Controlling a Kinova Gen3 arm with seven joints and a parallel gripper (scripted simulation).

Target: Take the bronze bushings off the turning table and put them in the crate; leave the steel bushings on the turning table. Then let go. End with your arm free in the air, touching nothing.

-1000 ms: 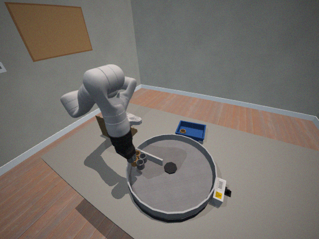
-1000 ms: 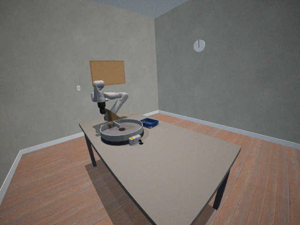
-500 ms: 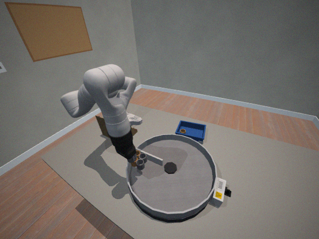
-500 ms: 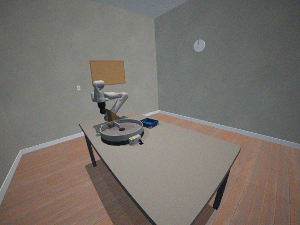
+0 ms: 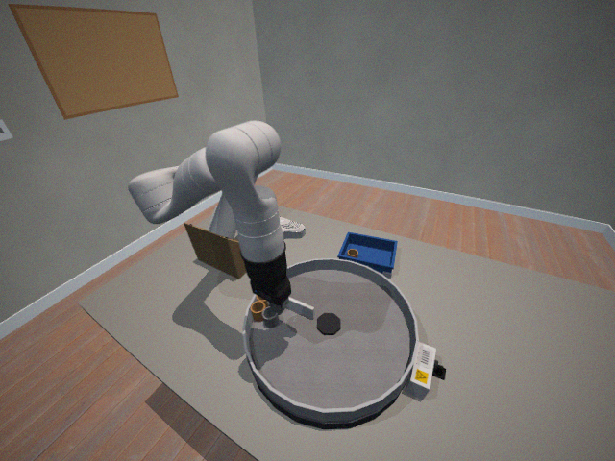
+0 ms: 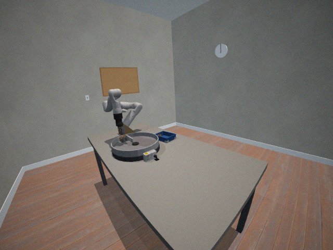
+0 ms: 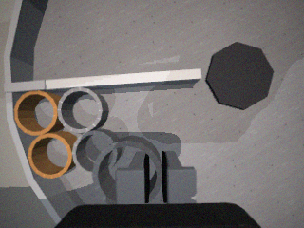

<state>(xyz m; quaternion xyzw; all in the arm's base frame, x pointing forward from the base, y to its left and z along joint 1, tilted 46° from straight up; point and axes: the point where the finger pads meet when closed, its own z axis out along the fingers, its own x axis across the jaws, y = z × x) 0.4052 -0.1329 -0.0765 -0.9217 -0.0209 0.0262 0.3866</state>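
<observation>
Now: hand 130 mm above the round grey turning table, 80 mm short of it and 70 mm to the right of it. From my hand the other things lie so: blue crate 410 mm to the left, 160 mm below, 50 mm ahead.
</observation>
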